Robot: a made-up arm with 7 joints.
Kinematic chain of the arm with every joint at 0, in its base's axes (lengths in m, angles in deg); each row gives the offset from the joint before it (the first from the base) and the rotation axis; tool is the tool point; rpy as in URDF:
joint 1: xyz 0 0 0.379 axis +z
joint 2: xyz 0 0 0 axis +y
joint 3: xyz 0 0 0.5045 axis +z
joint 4: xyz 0.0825 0 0 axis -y
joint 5: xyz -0.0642 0 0.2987 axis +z
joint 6: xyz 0 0 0 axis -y
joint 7: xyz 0.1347 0 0 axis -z
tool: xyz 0 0 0 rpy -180 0 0
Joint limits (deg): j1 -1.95..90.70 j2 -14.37..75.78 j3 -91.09..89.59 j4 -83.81..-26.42 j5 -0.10..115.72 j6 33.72..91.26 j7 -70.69..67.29
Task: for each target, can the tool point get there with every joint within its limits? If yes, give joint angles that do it. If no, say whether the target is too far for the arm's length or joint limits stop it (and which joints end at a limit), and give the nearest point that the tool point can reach.
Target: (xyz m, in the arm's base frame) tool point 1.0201 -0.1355 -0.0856
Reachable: no: too far | nearest point 0.8159 -0.0930 0.1177 | short by 0.291 m
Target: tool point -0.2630 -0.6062 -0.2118
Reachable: no: joint limits stop it (at a limit: joint 1, joint 2, joint 4, joint 6) | nearest point 0.5419 -0.3710 0.2160 | short by 0.941 m
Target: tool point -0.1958 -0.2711 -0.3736
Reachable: no: joint limits stop it (at a limit: joint 1, joint 2, joint 4, joint 6) | nearest point 0.5802 -0.1925 0.0889 | short by 0.907 m
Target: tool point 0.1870 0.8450 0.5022
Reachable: yes | joints 60.56 65.84 30.51 -44.92 77.90 38.87 -44.08
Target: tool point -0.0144 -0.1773 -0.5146
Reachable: no: joint limits stop it (at a limit: joint 1, joint 2, joint 4, joint 6) | nearest point 0.5889 -0.1125 0.0654 | short by 0.839 m
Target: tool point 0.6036 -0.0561 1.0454
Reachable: yes | joints 11.18 18.88 -28.32 -47.09 11.83 75.09 25.04
